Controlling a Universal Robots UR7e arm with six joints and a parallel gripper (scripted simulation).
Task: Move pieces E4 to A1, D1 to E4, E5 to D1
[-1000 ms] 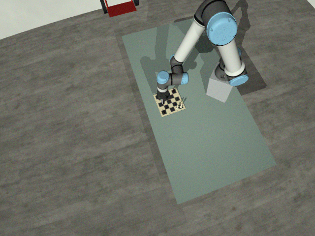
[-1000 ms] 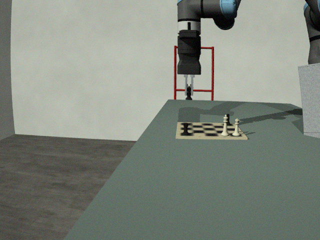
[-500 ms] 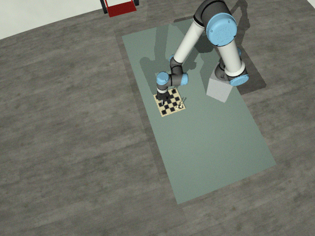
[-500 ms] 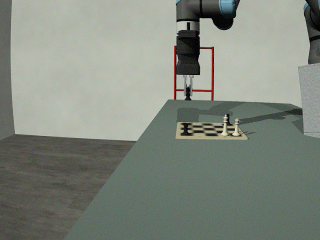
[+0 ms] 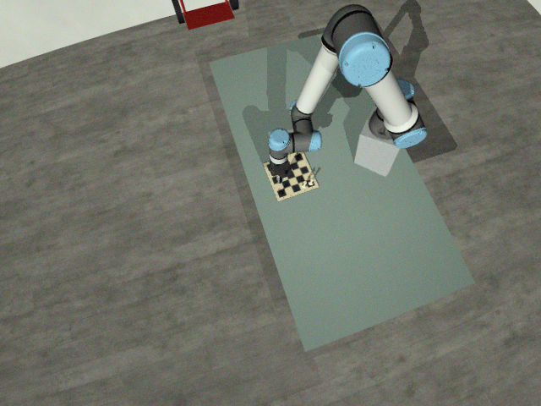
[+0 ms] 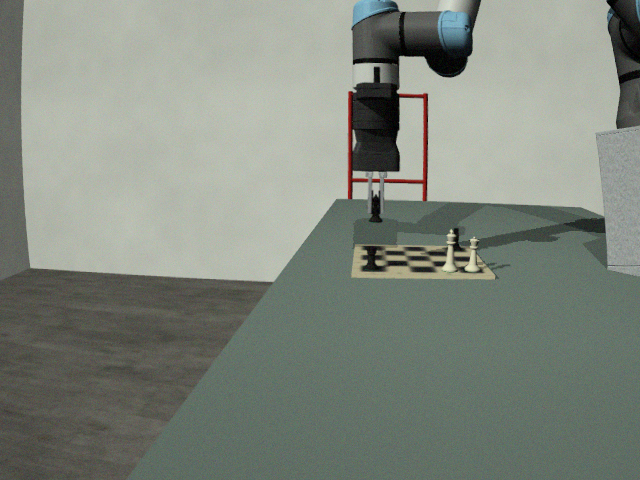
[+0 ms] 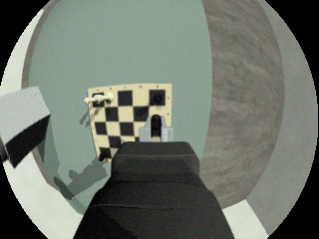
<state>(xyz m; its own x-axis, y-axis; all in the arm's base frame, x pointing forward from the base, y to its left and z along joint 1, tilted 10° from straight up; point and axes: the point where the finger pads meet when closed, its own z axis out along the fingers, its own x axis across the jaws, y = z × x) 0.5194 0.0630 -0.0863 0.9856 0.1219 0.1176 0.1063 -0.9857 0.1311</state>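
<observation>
Now: hand 4 cm to the right of the dark piece and 8 cm above it. The rest, counted from my hand: white king: 12 cm behind, 3 cm to the left, 7 cm below; white queen: 16 cm behind, 2 cm to the left, 7 cm below; chessboard: 7 cm behind, 5 cm to the right, 10 cm below.
</observation>
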